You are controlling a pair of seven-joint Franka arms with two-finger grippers.
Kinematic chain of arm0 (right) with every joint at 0, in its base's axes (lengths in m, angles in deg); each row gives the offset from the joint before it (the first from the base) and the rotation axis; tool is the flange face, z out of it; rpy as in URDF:
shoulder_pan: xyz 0 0 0.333 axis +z
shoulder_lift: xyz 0 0 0 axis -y
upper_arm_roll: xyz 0 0 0.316 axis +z
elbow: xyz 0.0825 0 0 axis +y
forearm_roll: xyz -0.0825 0 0.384 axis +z
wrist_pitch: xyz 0 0 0 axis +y
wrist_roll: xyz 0.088 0 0 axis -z
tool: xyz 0 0 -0.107 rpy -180 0 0
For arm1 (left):
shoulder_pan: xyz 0 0 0.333 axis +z
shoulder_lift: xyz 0 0 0 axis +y
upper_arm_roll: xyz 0 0 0.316 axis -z
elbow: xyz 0.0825 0 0 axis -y
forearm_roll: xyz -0.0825 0 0.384 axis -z
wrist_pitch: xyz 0 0 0 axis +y
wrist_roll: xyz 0.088 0 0 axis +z
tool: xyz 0 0 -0.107 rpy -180 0 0
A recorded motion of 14 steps. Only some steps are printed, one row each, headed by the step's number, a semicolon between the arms.
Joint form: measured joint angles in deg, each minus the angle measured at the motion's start. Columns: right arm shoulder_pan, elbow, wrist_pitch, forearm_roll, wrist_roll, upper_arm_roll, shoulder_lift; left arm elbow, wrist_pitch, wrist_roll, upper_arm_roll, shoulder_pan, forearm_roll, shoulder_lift.
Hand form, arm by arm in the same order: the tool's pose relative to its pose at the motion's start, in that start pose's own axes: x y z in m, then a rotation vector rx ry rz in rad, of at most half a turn. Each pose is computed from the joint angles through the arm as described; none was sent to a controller.
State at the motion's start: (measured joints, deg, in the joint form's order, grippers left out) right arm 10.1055 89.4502 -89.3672 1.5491 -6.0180 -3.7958 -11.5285; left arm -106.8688 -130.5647 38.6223 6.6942 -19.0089 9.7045 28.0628
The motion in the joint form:
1: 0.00 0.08 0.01 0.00 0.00 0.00 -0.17; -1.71 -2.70 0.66 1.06 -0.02 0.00 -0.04
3: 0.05 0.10 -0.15 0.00 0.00 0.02 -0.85; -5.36 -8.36 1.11 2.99 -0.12 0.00 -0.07
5: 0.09 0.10 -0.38 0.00 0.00 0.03 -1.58; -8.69 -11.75 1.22 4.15 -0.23 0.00 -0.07
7: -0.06 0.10 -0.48 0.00 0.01 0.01 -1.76; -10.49 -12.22 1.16 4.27 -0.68 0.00 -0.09
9: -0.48 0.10 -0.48 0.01 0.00 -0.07 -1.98; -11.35 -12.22 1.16 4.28 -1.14 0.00 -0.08
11: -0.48 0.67 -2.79 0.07 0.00 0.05 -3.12; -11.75 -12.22 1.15 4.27 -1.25 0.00 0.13
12: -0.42 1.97 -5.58 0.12 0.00 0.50 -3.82; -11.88 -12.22 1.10 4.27 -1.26 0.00 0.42
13: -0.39 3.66 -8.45 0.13 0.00 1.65 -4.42; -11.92 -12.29 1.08 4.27 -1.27 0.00 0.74
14: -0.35 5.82 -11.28 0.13 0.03 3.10 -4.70; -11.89 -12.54 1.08 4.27 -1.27 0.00 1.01
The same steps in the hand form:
1: 0.0008 0.0001 0.0023 0.0003 -0.0045 0.0001; -0.0093 0.0035 0.0095 -0.0128 0.0094 0.0019
3: 0.0046 -0.0003 0.0088 0.0003 -0.0140 -0.0008; -0.0284 0.0077 0.0293 -0.0373 0.0292 0.0184
5: 0.0087 -0.0004 0.0156 0.0002 -0.0228 -0.0013; -0.0447 0.0041 0.0489 -0.0371 0.0274 0.0301
7: 0.0096 0.0015 0.0172 0.0007 -0.0241 0.0019; -0.0547 -0.0007 0.0614 -0.0184 0.0116 0.0376
9: 0.0101 0.0067 0.0193 0.0026 -0.0276 0.0104; -0.0615 -0.0022 0.0681 -0.0058 0.0008 0.0441
11: 0.0195 0.0066 0.0319 0.0012 -0.0172 0.0091; -0.0637 -0.0042 0.0731 0.0021 -0.0067 0.0447
12: 0.0272 0.0026 0.0456 0.0000 -0.0037 0.0012; -0.0643 -0.0056 0.0769 0.0069 -0.0121 0.0446
13: 0.0340 -0.0080 0.0617 -0.0001 0.0059 -0.0181; -0.0645 -0.0064 0.0803 0.0101 -0.0160 0.0441
14: 0.0382 -0.0220 0.0787 0.0010 0.0121 -0.0423; -0.0641 -0.0067 0.0824 0.0097 -0.0159 0.0433

